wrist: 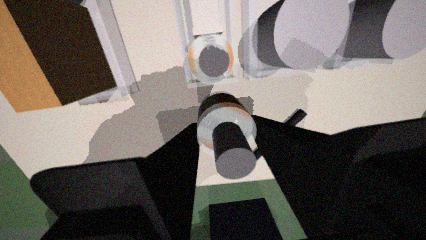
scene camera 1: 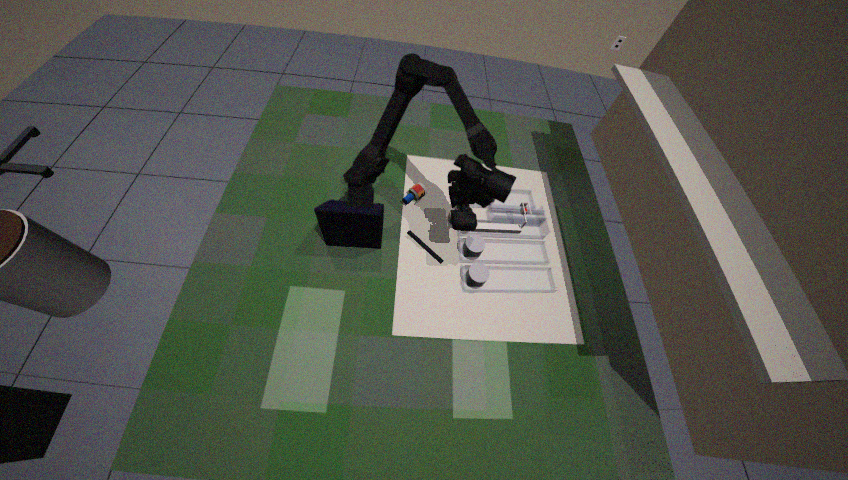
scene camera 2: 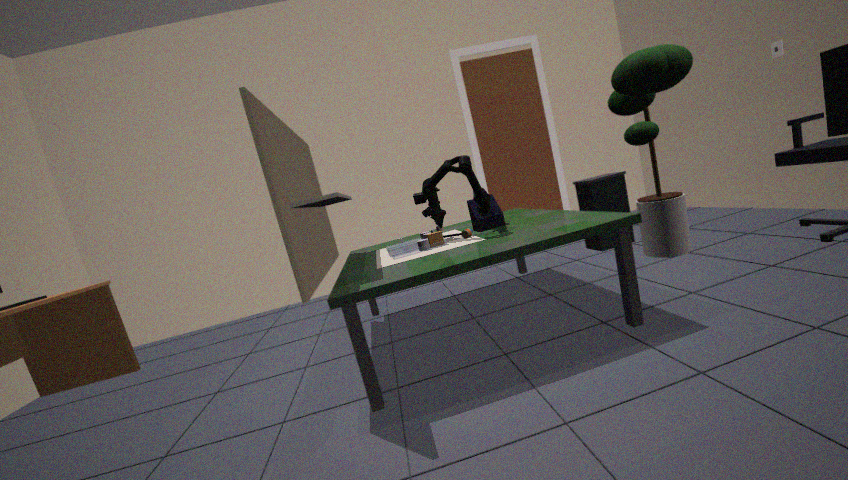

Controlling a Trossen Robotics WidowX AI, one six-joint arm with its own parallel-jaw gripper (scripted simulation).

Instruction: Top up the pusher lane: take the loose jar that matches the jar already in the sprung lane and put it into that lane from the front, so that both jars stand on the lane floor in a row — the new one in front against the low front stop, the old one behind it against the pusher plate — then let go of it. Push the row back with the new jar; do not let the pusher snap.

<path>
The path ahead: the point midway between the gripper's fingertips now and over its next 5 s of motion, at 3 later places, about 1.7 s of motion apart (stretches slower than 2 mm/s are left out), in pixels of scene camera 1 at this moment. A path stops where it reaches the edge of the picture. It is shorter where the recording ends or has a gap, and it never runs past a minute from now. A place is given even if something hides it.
My gripper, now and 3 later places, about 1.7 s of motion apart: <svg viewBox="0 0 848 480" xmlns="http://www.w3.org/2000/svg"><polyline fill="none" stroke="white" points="454,216 454,220 459,220 464,220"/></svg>
</path>
